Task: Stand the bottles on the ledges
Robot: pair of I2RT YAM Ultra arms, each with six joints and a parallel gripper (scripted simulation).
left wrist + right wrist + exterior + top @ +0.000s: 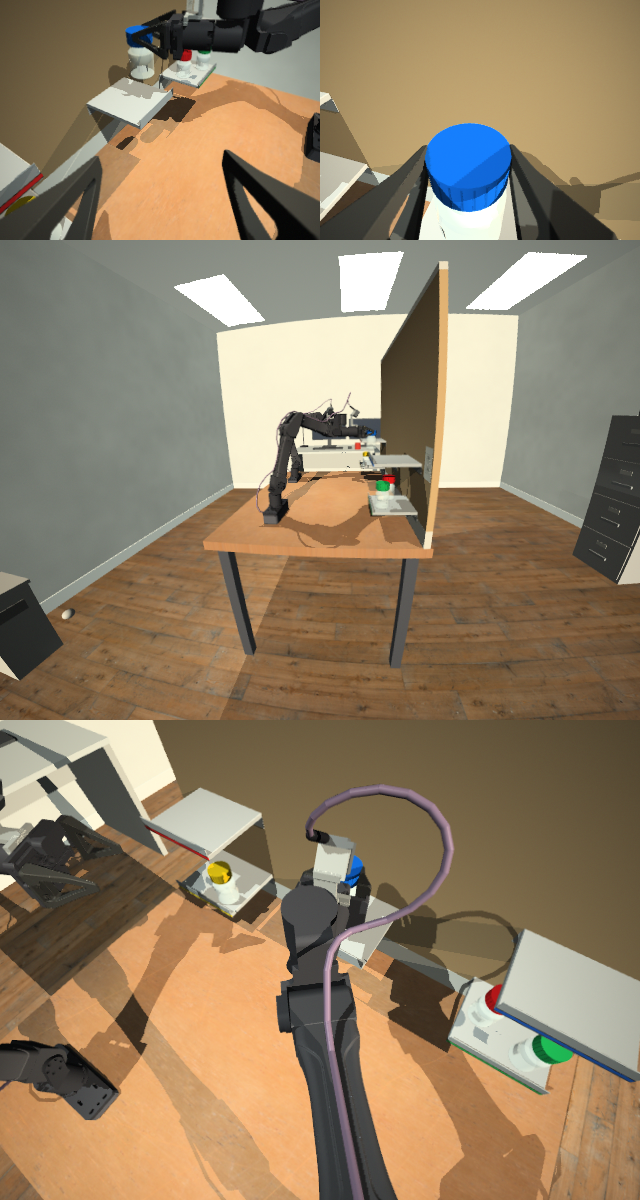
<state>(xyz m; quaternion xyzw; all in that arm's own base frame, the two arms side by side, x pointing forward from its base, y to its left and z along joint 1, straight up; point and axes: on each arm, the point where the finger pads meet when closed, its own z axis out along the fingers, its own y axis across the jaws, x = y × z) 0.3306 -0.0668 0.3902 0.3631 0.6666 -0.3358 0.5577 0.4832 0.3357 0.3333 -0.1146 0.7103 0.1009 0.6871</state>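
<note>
Right now my right hand is 5 cm above the blue-capped bottle. The rest, counted from my right hand: yellow-capped bottle (3 cm ahead, 34 cm to the left, 23 cm below); red-capped bottle (2 cm ahead, 34 cm to the right, 23 cm below); brown wall (15 cm ahead, 2 cm to the right, 7 cm above).
</note>
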